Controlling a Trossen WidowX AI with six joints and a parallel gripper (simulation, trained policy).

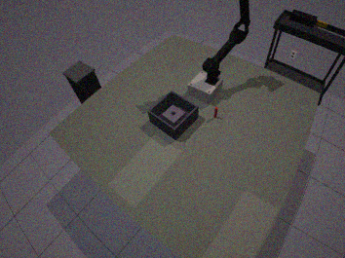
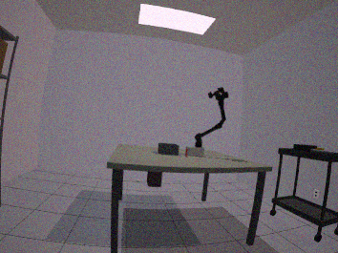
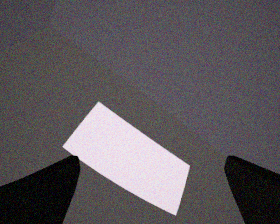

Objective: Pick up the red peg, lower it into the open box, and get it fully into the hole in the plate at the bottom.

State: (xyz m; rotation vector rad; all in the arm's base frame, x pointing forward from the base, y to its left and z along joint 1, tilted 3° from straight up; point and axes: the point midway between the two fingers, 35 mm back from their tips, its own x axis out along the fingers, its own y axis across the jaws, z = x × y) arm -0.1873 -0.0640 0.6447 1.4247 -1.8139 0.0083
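Right now my gripper tip is 350 mm short of the red peg, 250 mm to the right of it and 710 mm above it. From my gripper tip the other things lie so: dark box (500 mm ahead, 80 mm to the left, 720 mm below); then pale plate (500 mm ahead, 80 mm to the left, 700 mm below).
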